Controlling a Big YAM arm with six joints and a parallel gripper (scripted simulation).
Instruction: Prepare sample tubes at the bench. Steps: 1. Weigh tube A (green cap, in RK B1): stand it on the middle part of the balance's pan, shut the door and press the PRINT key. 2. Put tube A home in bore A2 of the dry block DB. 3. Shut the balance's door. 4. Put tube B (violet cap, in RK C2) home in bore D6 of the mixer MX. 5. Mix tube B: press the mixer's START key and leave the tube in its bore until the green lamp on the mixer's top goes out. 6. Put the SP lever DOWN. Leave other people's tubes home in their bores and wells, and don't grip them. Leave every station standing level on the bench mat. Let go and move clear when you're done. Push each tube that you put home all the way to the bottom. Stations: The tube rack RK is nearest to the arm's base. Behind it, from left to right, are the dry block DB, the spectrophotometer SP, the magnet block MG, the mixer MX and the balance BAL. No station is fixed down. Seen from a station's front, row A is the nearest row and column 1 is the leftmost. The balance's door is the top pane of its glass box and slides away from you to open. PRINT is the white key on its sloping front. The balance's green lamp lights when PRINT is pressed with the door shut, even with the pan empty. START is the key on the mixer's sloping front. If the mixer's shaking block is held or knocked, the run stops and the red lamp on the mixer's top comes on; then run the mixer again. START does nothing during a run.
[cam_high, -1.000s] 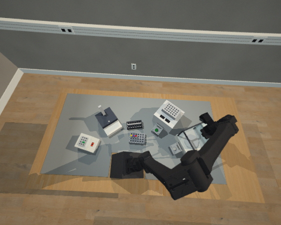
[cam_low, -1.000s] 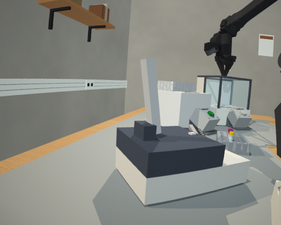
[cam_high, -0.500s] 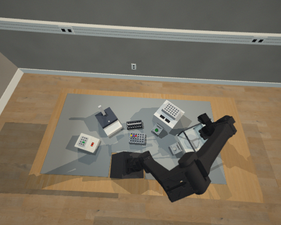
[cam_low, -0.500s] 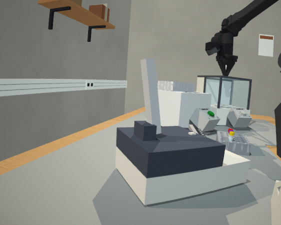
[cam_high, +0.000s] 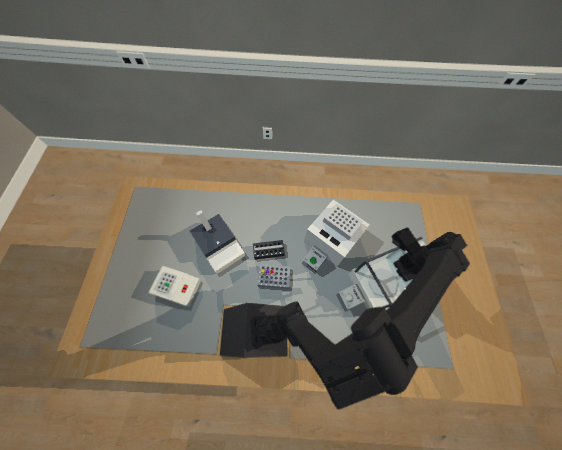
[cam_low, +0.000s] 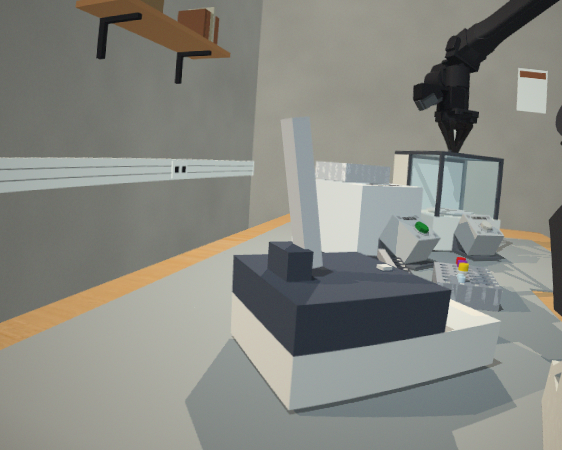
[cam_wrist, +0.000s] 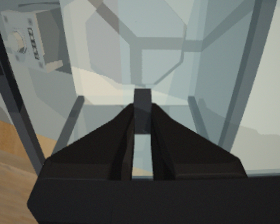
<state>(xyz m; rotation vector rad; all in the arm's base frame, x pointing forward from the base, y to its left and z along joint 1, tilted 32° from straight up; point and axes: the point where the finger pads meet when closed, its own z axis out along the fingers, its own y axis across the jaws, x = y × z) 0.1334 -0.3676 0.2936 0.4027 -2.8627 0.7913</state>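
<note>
The green start key is 26 cm to the left of my hand, 15 cm below it and 12 cm ahead of it. Round my hand: eight-sided pan: 14 cm below, 1 cm to the left; then print key: 15 cm to the left, 15 cm below, 4 cm behind; then balance door: 3 cm to the right, 1 cm below, 1 cm ahead.
</note>
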